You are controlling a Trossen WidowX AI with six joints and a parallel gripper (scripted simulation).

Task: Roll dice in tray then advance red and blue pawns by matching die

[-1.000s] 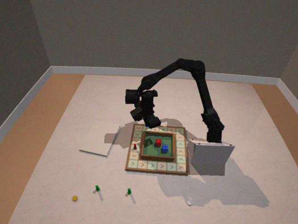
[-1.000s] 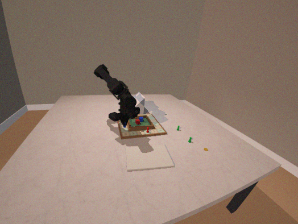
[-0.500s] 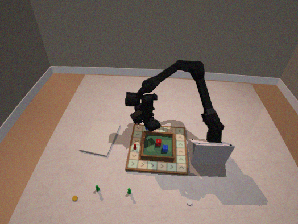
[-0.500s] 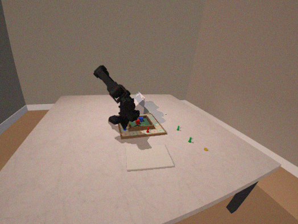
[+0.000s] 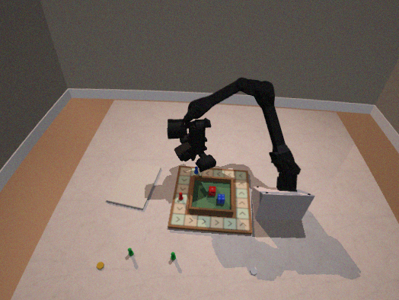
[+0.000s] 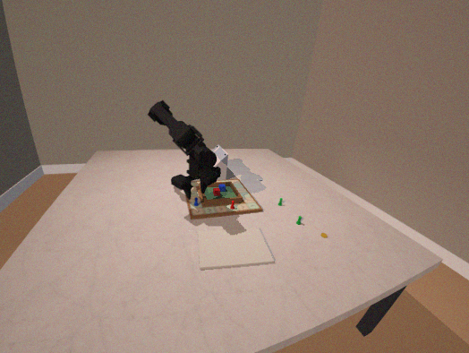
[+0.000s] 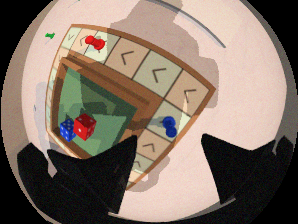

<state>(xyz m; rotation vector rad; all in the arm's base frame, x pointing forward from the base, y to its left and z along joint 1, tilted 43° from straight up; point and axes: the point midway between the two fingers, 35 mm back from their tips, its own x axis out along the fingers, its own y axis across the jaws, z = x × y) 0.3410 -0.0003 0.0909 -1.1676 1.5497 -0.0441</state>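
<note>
Right now the blue pawn is 2 cm below my gripper tip. Round my gripper tip: red pawn (3 cm ahead, 14 cm to the left, 2 cm below); red die (8 cm behind, 9 cm to the left, 2 cm below); green tray (8 cm behind, 10 cm to the left, 4 cm below).
</note>
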